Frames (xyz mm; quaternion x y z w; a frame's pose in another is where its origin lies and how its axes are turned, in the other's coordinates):
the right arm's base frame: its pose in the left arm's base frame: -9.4 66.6 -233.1 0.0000 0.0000 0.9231 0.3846
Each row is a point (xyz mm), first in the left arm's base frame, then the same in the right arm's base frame.
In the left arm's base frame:
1: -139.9 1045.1 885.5
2: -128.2 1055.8 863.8
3: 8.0 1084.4 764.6
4: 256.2 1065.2 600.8
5: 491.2 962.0 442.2
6: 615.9 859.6 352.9
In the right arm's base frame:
1: 786.7 -596.4 1118.6
2: 786.0 -612.2 1096.9
3: 710.4 -729.1 997.7
4: 522.0 -891.8 833.9
5: 283.2 -986.0 675.3
6: 122.7 -1002.4 586.0

